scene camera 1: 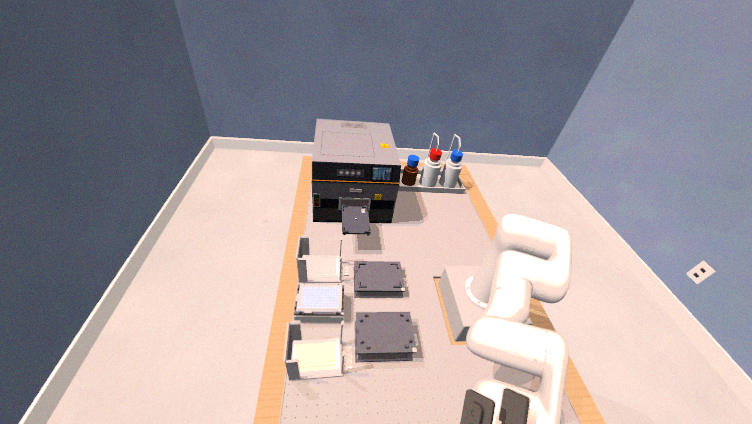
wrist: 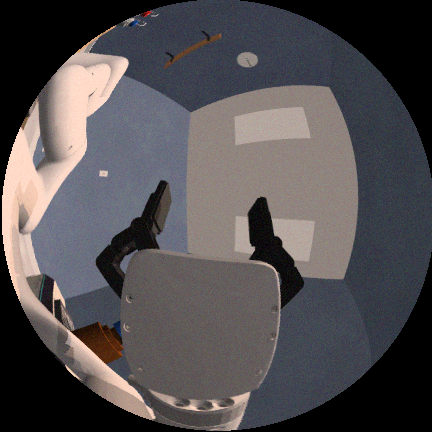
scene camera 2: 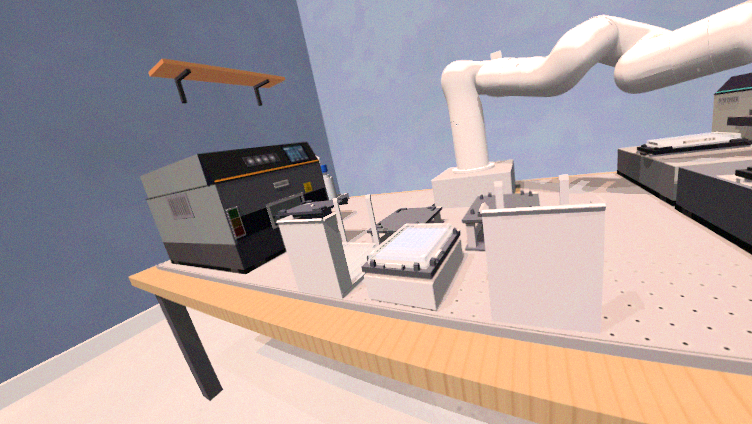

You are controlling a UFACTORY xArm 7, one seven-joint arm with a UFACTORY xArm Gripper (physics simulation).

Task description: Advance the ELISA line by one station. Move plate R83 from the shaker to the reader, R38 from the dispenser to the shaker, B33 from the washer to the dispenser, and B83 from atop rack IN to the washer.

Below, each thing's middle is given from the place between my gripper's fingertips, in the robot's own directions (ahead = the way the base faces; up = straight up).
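I look at the pale well plate (scene camera 2: 411, 243), and my gripper is far above it, far to the left of it and far short of it. The reader tray (scene camera 1: 349, 225), counted from my hand, is 680 mm to the right, 250 mm ahead and 390 mm below.
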